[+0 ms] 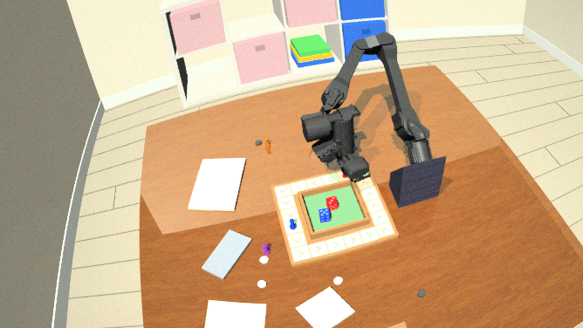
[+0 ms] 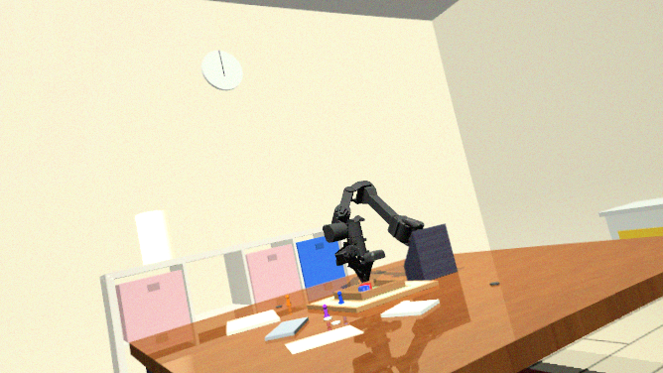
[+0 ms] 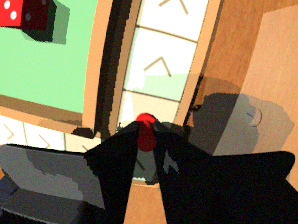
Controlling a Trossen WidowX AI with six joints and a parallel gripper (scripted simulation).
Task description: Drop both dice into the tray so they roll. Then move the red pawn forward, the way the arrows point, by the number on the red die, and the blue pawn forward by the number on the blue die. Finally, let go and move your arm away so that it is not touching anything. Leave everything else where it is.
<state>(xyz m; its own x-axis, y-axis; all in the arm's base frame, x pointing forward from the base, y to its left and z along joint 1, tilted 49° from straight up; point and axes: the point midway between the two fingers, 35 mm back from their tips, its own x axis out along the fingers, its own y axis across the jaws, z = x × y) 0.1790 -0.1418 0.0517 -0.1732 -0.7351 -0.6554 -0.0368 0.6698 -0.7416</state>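
My gripper tip is 10 mm below the red pawn. The rest, counted from my gripper tip: green tray: 80 mm ahead, 100 mm to the left, 20 mm below; blue pawn: 200 mm ahead, 110 mm to the left; orange pawn: 160 mm ahead, 240 mm to the right, 10 mm below.
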